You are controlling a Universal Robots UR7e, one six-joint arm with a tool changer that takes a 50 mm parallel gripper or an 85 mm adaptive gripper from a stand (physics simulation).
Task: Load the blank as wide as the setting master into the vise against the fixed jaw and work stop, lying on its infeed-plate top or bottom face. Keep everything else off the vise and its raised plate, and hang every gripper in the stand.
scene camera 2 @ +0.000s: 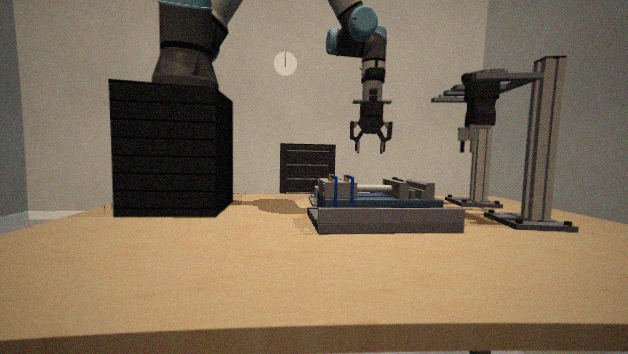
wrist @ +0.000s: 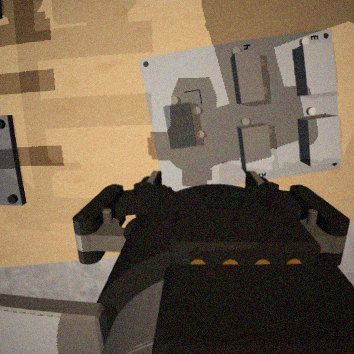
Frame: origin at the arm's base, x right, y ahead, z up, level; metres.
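Seen in the pictures: hand, tool point: (scene camera 2: 372, 97); arm's base, link origin: (scene camera 2: 186, 90).
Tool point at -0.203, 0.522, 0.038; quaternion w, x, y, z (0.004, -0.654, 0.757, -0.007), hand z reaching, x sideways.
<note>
Offsets run from my tool point to a thing's middle, as dx, dy, dz. "spot": to the spot under its first point.
My adaptive gripper (scene camera 2: 370, 148) (wrist: 204, 178) is open and empty, high above the table behind the vise @[+0.328, -0.060, -0.292] (scene camera 2: 390, 201). In the wrist view, a pale plate @[spot: +0.103, +0.042, -0.333] (wrist: 155, 82) lies below and ahead of the fingers. It carries a dark block @[+0.043, +0.018, -0.321] (wrist: 182, 126) between small pins at its left and several grey blocks: one upper middle (wrist: 250, 77), one lower middle (wrist: 257, 145), one upper right (wrist: 320, 70), one lower right (wrist: 321, 136). Which matches the setting master's width cannot be told. The vise sits on its raised plate @[spot: +0.423, -0.060, -0.318] (scene camera 2: 390, 221); no blank shows in it.
The tool stand (scene camera 2: 542, 140) is at the right, with another gripper (scene camera 2: 481, 105) hanging in it. A stand foot @[spot: +0.023, +0.283, -0.330] (wrist: 10, 167) shows at the wrist view's left edge. Two blue bent rods (scene camera 2: 335, 191) (scene camera 2: 352, 191) rise at the vise. The black robot pedestal (scene camera 2: 165, 150) is at the left.
</note>
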